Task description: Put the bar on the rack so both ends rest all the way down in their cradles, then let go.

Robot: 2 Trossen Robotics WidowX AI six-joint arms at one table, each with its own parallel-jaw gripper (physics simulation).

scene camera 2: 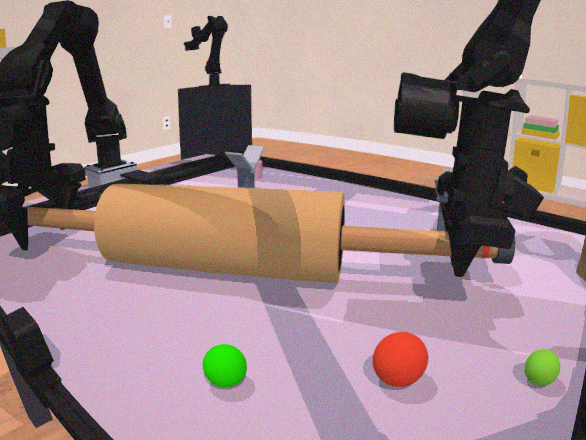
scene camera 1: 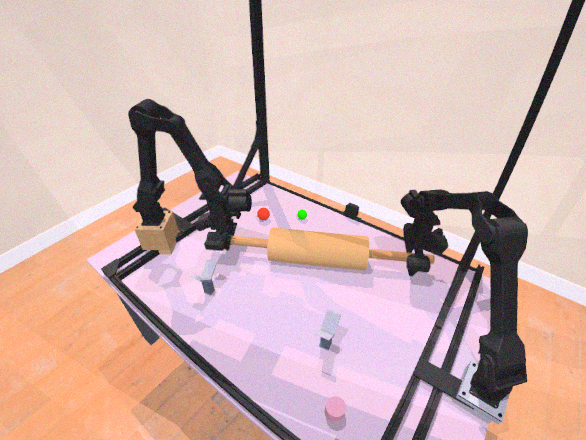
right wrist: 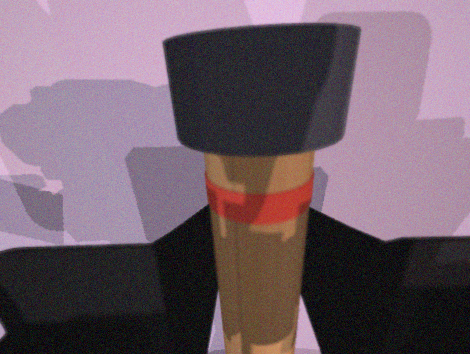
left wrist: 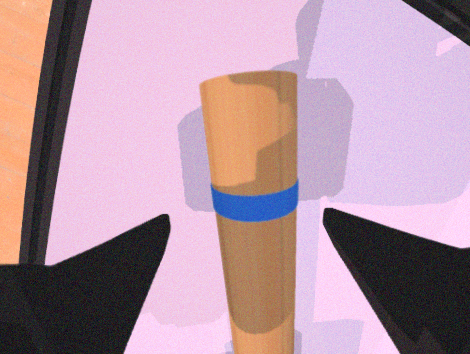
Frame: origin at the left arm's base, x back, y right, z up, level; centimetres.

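Where they show: left gripper, fingertip midpoint: [scene camera 2: 44, 239] [left wrist: 247, 218]; right gripper, fingertip midpoint: [scene camera 2: 456, 271] [scene camera 1: 228, 247] [right wrist: 251, 205]; left arm's base at its link origin: [scene camera 2: 109, 164] [scene camera 1: 486, 389]; right arm's base at its link origin: [scene camera 1: 153, 219].
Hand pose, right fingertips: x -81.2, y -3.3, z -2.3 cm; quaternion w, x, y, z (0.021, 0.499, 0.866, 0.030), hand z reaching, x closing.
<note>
Each offset is from my right fingertips to the centre of the thing. "pt": to the spot under its first point.
The bar {pt dz +7.3, dx +27.6, dy +12.2 cm} [scene camera 1: 318, 248] [scene camera 2: 220, 232], a thick wooden roller with thin ends, lies level, its shadow close beneath it. My right gripper [scene camera 1: 222, 242] [scene camera 2: 459, 252] [right wrist: 251, 205] is shut on its thin end with the red band, beside the dark end cap. My left gripper [scene camera 1: 419, 262] [scene camera 2: 42, 220] [left wrist: 247, 218] is open, its fingers on either side of the blue-banded end, with gaps on both sides. Two grey V-shaped rack cradles stand apart from the bar: one cradle {dz +5.7, dx +7.8, dy -13.7 cm} [scene camera 1: 207, 271] near the right arm, the other cradle {dz +5.7, dx +44.3, dy -5.8 cm} [scene camera 1: 330, 325] [scene camera 2: 245, 165] nearer the table's middle. Neither carries anything.
A red ball {dz +0.5, dx -3.2, dy +20.3 cm} [scene camera 1: 263, 214] [scene camera 2: 400, 359], a green ball {dz +0.0, dx +7.9, dy +29.9 cm} [scene camera 1: 302, 214] [scene camera 2: 225, 365] and a light green ball {dz -0.2, dx -14.5, dy +13.4 cm} [scene camera 2: 542, 368] lie on the table. A pink cylinder {dz +0.0, dx +55.8, dy -19.8 cm} [scene camera 1: 335, 407] [scene camera 2: 258, 170] stands beyond the cradles. Black rails [scene camera 1: 200, 366] edge the table.
</note>
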